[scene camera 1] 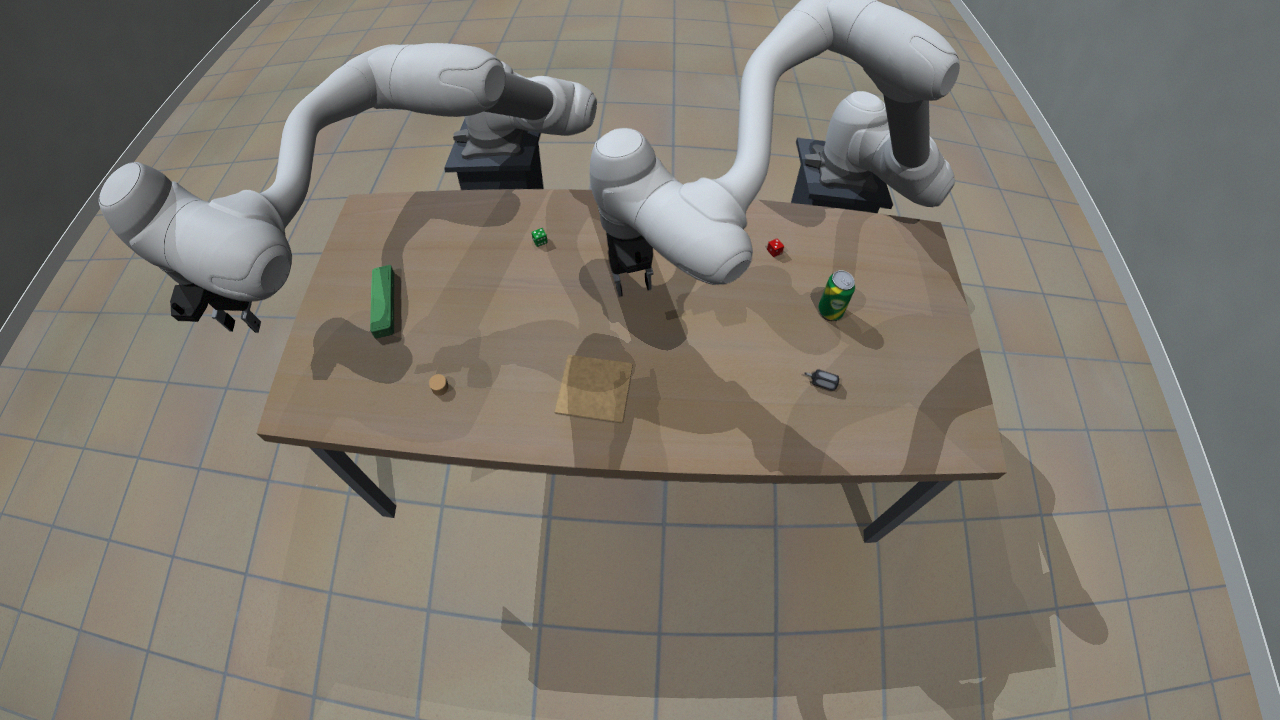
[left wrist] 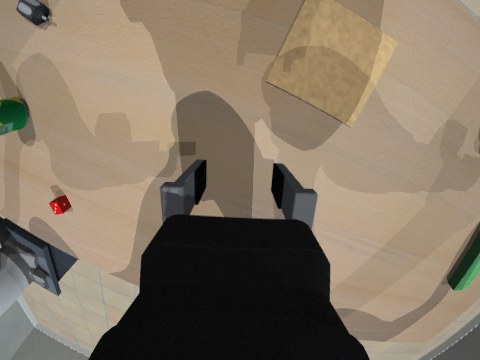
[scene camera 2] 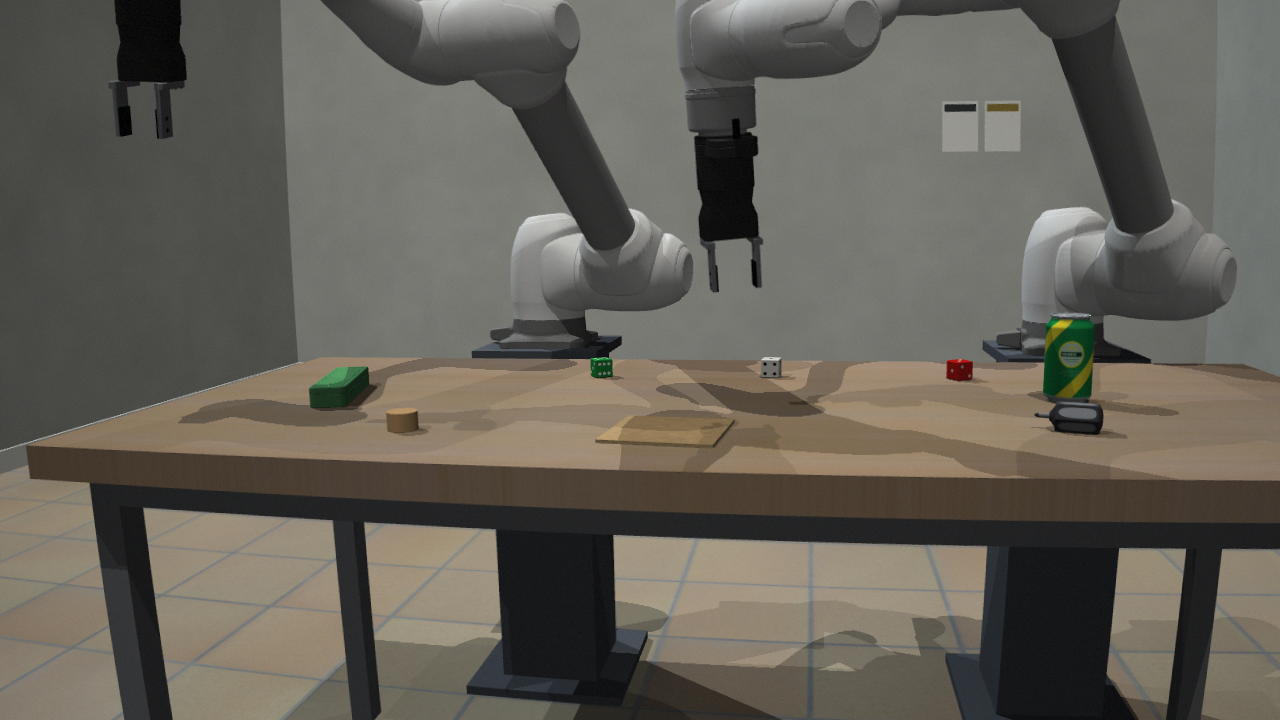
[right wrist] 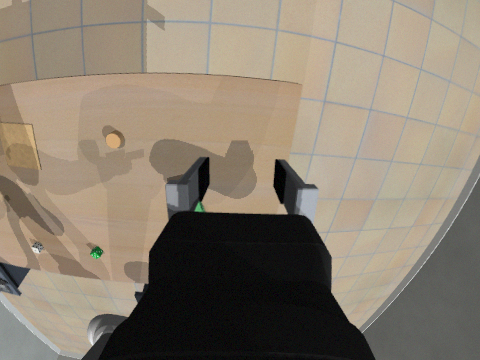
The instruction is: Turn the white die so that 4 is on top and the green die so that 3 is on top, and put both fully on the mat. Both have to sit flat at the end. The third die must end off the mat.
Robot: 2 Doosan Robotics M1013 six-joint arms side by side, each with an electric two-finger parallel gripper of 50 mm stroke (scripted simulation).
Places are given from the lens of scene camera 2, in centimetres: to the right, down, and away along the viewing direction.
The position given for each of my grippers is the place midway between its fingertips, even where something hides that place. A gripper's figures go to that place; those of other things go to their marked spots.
my left gripper (scene camera 2: 735,288): 13, -10, 124
my right gripper (scene camera 2: 144,136): -60, -27, 107
dark grey object (scene camera 2: 1087,418): 53, 7, 107
